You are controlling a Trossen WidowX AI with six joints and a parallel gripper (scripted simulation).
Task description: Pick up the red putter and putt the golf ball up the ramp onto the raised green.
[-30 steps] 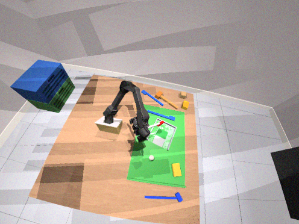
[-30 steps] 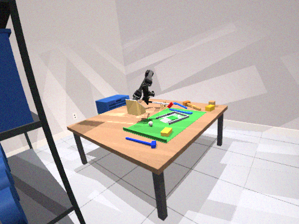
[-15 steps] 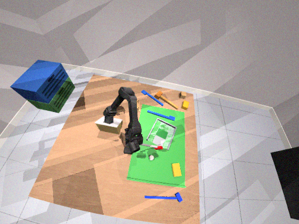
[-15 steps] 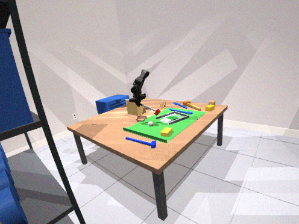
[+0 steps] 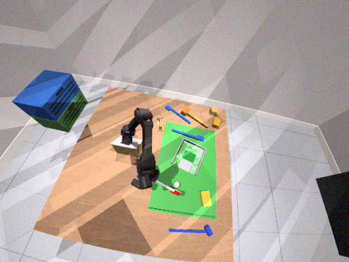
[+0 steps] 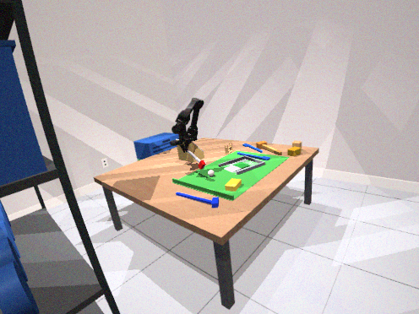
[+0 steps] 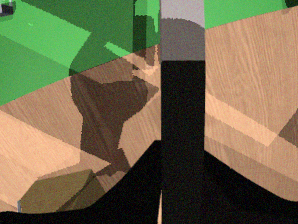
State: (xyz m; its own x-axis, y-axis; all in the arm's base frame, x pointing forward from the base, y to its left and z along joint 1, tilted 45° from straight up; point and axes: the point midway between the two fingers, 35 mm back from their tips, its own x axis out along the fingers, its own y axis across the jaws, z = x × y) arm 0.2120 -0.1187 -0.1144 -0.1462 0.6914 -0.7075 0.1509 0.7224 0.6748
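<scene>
Right now my gripper tip is 120 mm short of the red putter and 10 mm to the left of it. Round my gripper tip: green mat 270 mm ahead, 210 mm to the left, 140 mm below; yellow block 460 mm ahead, 120 mm below; white golf ball 230 mm ahead, 120 mm below, 30 mm to the left.
</scene>
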